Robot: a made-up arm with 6 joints.
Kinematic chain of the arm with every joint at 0, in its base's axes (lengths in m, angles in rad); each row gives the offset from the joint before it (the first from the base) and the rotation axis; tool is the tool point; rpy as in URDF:
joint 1: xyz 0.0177 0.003 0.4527 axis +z
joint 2: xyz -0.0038 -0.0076 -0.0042 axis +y
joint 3: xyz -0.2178 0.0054 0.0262 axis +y
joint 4: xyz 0.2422 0.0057 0.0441 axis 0.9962 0 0.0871
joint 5: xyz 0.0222 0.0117 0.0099 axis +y
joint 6: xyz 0.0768 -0.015 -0.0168 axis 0.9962 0 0.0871
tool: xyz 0.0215 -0.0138 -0.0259 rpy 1.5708 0 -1.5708
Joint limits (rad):
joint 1: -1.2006..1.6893
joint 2: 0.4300..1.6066
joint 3: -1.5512..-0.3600
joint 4: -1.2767..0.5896
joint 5: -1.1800..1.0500
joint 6: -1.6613..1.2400
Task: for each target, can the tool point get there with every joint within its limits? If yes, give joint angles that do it. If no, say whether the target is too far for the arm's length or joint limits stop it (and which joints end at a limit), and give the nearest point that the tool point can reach.
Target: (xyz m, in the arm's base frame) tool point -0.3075 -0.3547 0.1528
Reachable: no: joint limits stop it (at a limit: joint 1, joint 2, joint 3, joint 4) | nearest point 0.0042 -0.1840 0.3710 | short by 0.417 m
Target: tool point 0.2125 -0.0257 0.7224
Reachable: yes | joints 0.0133 0.7022 -0.8595 -0.2988 -0.1106 -1.0270
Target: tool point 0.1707 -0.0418 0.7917
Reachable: yes | joints -0.4111 0.7033 -1.2109 0.1729 0.0444 0.8492
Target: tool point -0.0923 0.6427 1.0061
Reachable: no: too far | nearest point -0.0381 0.3780 0.7759 | short by 0.355 m
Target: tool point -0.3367 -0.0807 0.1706
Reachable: no: joint limits stop it (at a limit: joint 1, joint 2, joint 3, joint 4) | nearest point -0.0620 0.1044 0.3692 | short by 0.386 m
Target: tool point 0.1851 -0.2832 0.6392
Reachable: yes | joints -0.8973 1.3741 -1.2292 -0.4590 0.2695 -0.7506
